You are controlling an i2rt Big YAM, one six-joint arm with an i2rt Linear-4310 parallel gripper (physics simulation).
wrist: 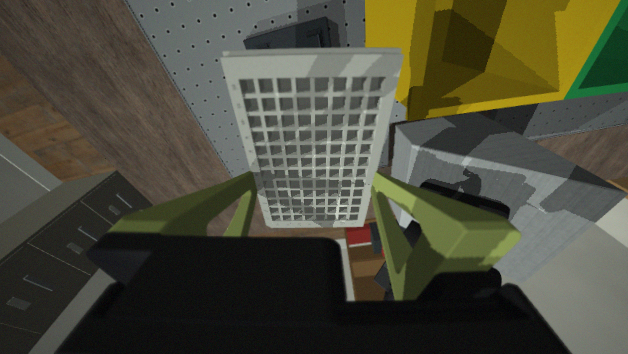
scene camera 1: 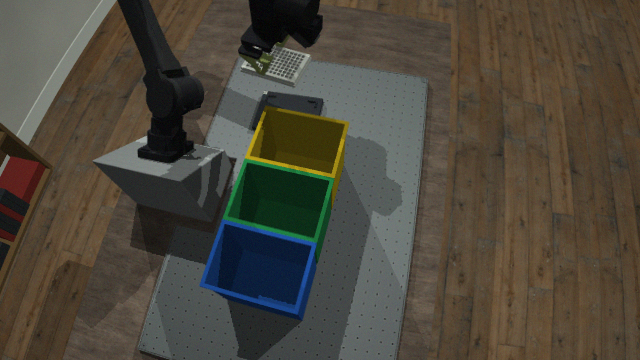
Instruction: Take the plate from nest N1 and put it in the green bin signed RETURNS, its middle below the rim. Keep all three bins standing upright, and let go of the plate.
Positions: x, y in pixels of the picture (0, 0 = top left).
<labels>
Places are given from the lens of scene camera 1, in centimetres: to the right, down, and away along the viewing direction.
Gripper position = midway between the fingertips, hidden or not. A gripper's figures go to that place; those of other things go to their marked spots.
my gripper (scene camera 1: 270, 60): -10, -25, 82
yellow bin (scene camera 1: 310, 143): -2, -8, 91
blue bin (scene camera 1: 265, 270): -12, 20, 86
green bin (scene camera 1: 282, 200): -8, 5, 91
</labels>
